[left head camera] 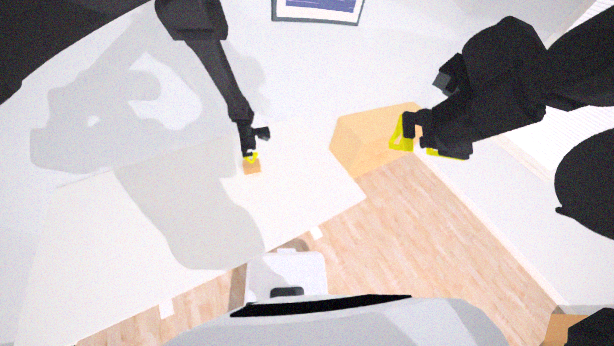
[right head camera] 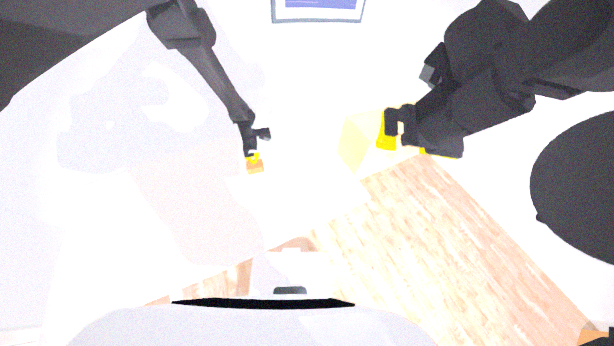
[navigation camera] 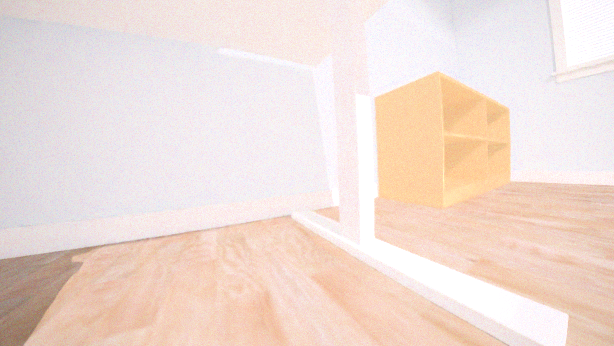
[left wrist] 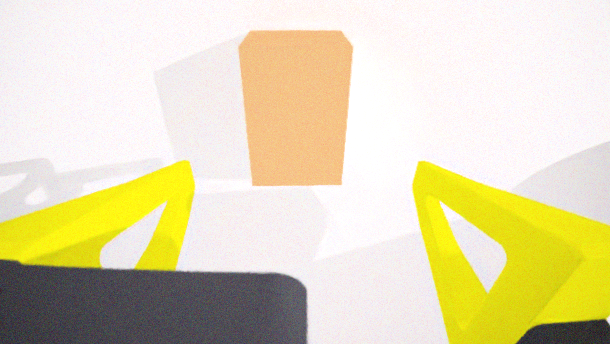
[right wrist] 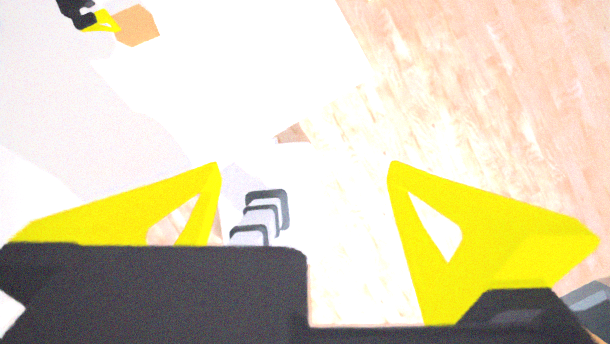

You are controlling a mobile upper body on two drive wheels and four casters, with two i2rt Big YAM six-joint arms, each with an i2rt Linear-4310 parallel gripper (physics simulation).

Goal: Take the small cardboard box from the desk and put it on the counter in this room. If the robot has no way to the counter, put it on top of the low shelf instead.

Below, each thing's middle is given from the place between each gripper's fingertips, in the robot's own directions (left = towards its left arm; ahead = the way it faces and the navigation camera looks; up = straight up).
I see the small cardboard box (left wrist: 296,83) 520 mm below my right hand, 430 mm to the left of it and 340 mm ahead of it.
My left gripper is now 90 mm above the small cardboard box and 10 mm to the right of it.
